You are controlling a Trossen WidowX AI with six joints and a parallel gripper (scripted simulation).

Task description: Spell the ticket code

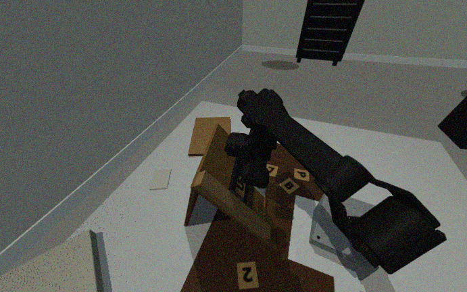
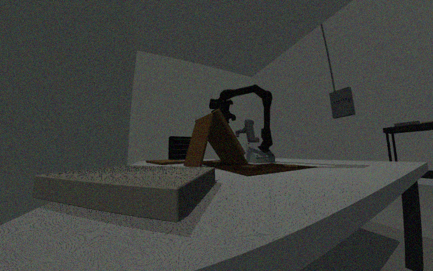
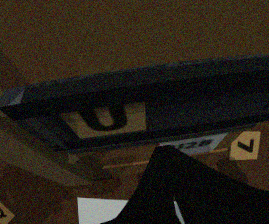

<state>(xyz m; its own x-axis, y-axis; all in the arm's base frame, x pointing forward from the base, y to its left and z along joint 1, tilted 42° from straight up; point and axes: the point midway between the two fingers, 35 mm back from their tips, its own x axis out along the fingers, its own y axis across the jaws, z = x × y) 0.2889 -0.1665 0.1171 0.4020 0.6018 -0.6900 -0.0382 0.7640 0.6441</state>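
The white ticket lies 10 cm below my gripper tip, 5 cm to the right of it and 3 cm behind it. Also, from my gripper tip: brown mat: 20 cm below, 13 cm behind, 2 cm to the left; flat tan panel: 36 cm to the right, 25 cm ahead, 19 cm below.
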